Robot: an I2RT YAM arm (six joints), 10 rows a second.
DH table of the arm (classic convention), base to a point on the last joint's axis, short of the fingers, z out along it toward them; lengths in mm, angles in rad. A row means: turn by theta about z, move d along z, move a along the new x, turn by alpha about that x. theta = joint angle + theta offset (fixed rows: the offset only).
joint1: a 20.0, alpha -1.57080, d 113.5, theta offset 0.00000
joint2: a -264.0, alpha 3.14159, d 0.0, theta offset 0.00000
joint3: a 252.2, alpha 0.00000, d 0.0, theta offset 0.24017
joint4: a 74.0, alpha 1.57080, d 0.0, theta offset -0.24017
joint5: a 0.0, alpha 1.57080, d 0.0, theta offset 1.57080
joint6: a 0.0, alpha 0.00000, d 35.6, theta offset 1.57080
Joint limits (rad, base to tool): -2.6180..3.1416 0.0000..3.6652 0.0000..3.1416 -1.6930..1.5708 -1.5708..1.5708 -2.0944..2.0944
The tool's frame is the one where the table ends.
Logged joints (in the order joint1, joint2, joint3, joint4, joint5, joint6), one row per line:
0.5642, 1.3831, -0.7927, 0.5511, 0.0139, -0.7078
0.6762, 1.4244, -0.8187, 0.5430, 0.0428, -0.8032
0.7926, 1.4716, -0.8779, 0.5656, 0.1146, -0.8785
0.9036, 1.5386, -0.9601, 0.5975, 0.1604, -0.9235
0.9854, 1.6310, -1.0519, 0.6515, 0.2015, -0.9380
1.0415, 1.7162, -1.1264, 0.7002, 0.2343, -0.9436
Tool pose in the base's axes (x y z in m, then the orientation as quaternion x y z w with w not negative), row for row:
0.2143, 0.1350, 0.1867, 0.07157, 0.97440, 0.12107, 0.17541
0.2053, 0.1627, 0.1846, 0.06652, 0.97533, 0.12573, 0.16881
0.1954, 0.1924, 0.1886, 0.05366, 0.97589, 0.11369, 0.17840
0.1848, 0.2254, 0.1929, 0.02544, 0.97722, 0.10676, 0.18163
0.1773, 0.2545, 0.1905, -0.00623, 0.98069, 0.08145, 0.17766
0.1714, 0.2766, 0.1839, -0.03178, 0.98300, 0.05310, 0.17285
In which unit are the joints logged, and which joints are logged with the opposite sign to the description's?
The joints are logged in radians. Opposite sign: joint3, joint4, joint6.
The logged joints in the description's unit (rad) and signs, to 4 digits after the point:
0.5642, 1.3831, 0.7927, -0.5511, 0.0139, 0.7078
0.6762, 1.4244, 0.8187, -0.5430, 0.0428, 0.8032
0.7926, 1.4716, 0.8779, -0.5656, 0.1146, 0.8785
0.9036, 1.5386, 0.9601, -0.5975, 0.1604, 0.9235
0.9854, 1.6310, 1.0519, -0.6515, 0.2015, 0.9380
1.0415, 1.7162, 1.1264, -0.7002, 0.2343, 0.9436

